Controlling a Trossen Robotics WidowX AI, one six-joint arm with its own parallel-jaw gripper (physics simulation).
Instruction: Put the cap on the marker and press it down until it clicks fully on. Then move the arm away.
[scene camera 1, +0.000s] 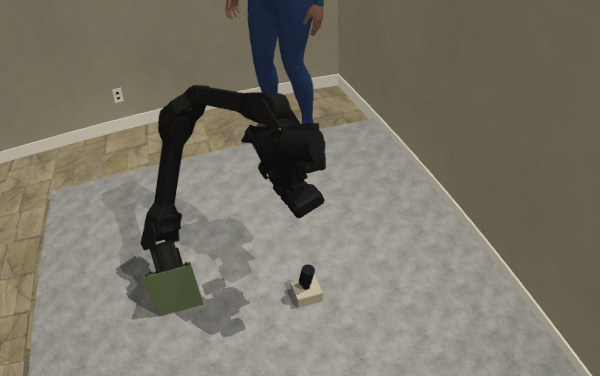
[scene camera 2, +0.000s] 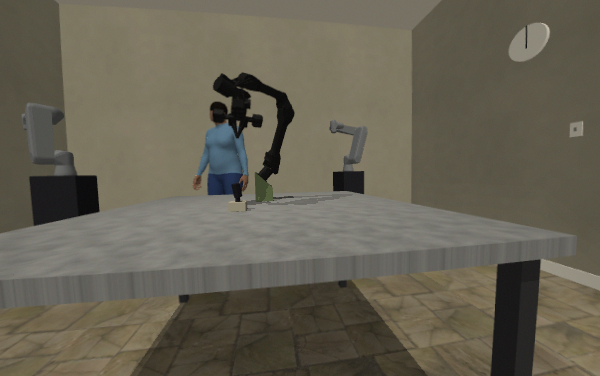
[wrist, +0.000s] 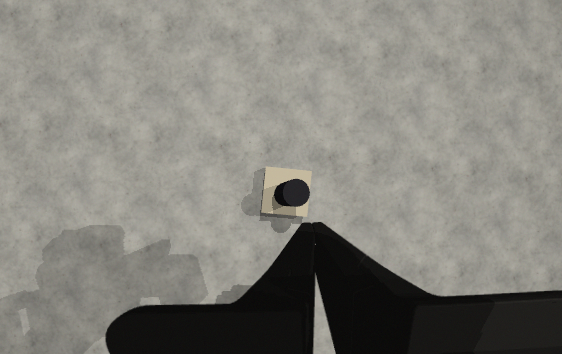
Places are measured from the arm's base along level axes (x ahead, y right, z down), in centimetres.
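Where they show: gripper, fingertip midpoint: (scene camera 2: 237, 138) (wrist: 311, 232); arm's base, origin of the base link: (scene camera 1: 168, 269) (scene camera 2: 261, 177).
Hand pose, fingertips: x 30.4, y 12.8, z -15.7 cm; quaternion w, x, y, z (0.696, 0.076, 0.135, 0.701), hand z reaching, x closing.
Note:
Things, the pixels of their top centre, and the offset from my fingertips. Level surfaces: height alone.
- dark cap, middle of its top: (wrist: 292, 195) (scene camera 1: 306, 268) (scene camera 2: 236, 182) dy +0.8, dx -0.2, dz +17.3 cm
- small beige block, middle of its top: (wrist: 286, 191) (scene camera 1: 306, 286) (scene camera 2: 237, 201) dy +0.6, dx -0.3, dz +24.6 cm
- grey table, its level: dz +28.0 cm
The dark cap (scene camera 1: 307, 273) (scene camera 2: 236, 190) (wrist: 296, 192) stands upright on top of the marker, whose short, narrower dark lower part (scene camera 2: 237, 199) shows beneath it in the scene camera 2 view. The marker stands in a small beige block (scene camera 1: 310, 299) (scene camera 2: 237, 206) (wrist: 272, 177) on the table. I cannot tell from these views if the cap is fully clicked on. My gripper (scene camera 2: 237, 135) (wrist: 311, 232) is shut and empty. It hangs well above the cap, apart from it, pointing down. In the scene camera 1 view the fingertips are hard to make out.
The arm's green base bracket (scene camera 1: 175, 290) (scene camera 2: 263, 189) stands on the grey table (scene camera 1: 400, 300) (scene camera 2: 300, 240), to the left of the block in the scene camera 1 view. A person (scene camera 1: 280, 45) (scene camera 2: 223, 150) stands behind the table. Two grey arms (scene camera 2: 42, 135) (scene camera 2: 357, 145) stand on dark pedestals beyond it.

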